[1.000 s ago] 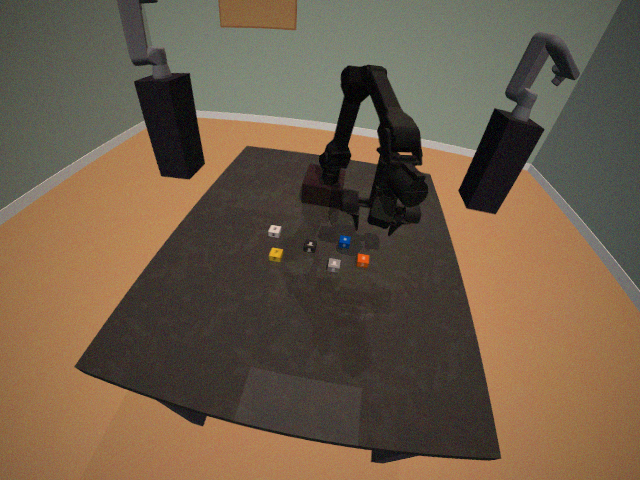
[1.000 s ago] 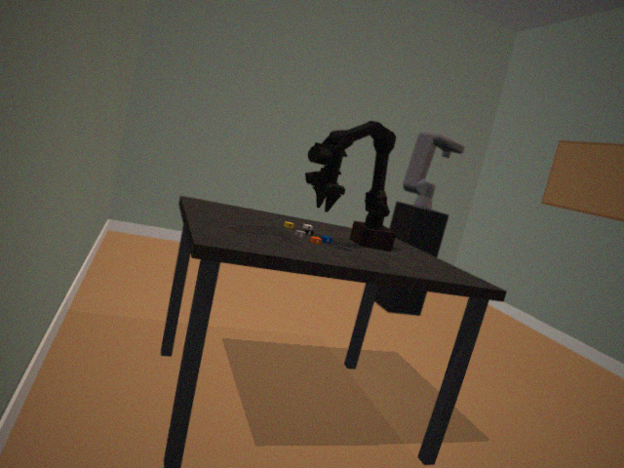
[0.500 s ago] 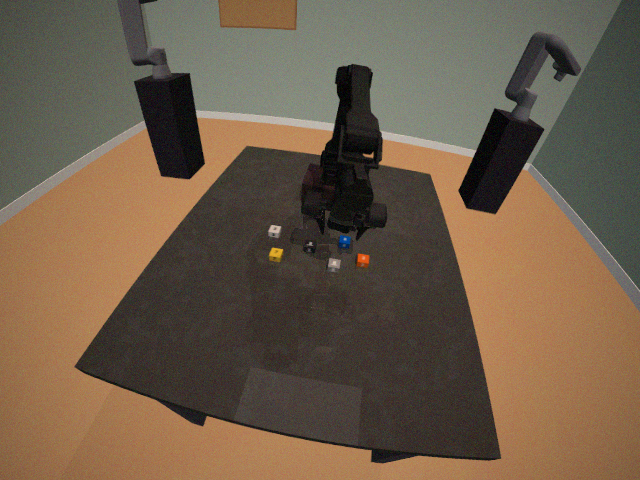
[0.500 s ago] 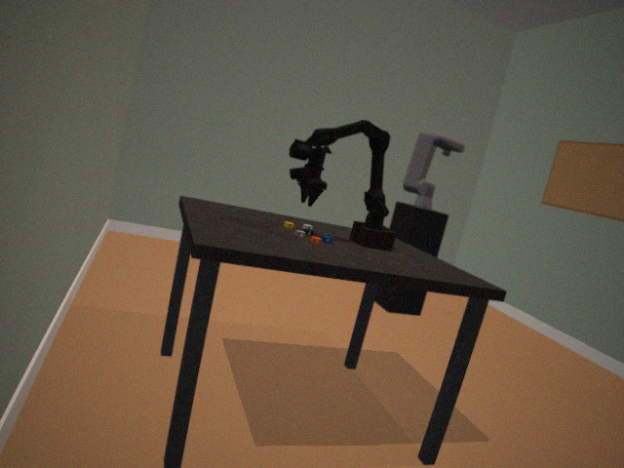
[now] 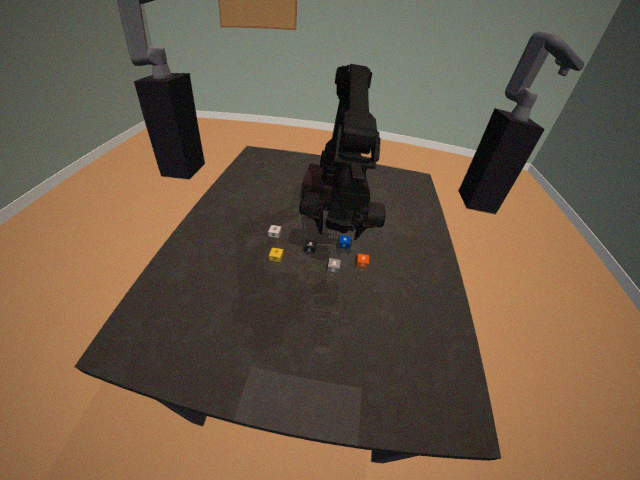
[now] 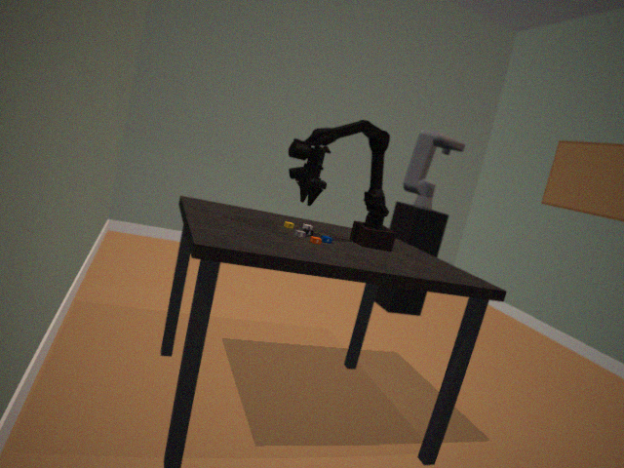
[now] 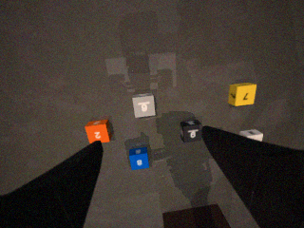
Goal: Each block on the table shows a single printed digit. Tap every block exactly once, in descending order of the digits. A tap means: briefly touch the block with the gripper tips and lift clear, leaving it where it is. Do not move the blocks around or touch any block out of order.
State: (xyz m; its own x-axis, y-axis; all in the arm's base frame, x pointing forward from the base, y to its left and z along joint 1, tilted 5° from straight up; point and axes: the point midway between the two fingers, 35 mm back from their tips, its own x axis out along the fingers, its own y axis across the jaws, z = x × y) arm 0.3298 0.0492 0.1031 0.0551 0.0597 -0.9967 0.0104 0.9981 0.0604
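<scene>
Now: the black block 11 cm below my gripper tip, 7 cm to the right of it and 7 cm behind it. The rest, counted from my gripper tip: blue block (11 cm below, 11 cm behind, 2 cm to the left); then orange block (11 cm below, 8 cm to the left, 4 cm behind); then grey block (11 cm below, 1 cm behind).
</scene>
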